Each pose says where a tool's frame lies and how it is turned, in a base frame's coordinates. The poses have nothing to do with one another.
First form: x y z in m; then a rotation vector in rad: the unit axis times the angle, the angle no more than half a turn.
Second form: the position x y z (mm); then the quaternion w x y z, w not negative. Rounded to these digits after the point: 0 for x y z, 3 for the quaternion.
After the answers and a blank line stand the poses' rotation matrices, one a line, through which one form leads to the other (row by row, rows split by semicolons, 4 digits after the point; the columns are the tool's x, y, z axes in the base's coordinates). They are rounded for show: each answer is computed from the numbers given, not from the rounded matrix.
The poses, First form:
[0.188 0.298 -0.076 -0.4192 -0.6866 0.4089]
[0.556 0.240 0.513 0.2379 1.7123 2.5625]
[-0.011 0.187 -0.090 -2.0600 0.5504 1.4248]
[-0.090 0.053 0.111 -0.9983 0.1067 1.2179]
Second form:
[188 298 -76 0.900 -0.203 -0.332 0.198]
[556 240 513 0.025 0.077 0.554 0.829]
[-11 187 -90 0.285 -0.770 0.206 0.533]
[-90 53 111 0.704 -0.449 0.048 0.548]

0.7018 -0.2212 -0.6772; 0.4900 0.8399 0.2335; 0.5171 -0.4957 0.6978
-0.9869 0.0434 0.1555; 0.1270 -0.3854 0.9140; 0.0996 0.9217 0.3748
0.3480 -0.6200 -0.7032; -0.0138 -0.7534 0.6574; -0.9374 -0.2191 -0.2707
0.3955 -0.8147 -0.4241; 0.7285 -0.0030 0.6850; -0.5593 -0.5799 0.5923

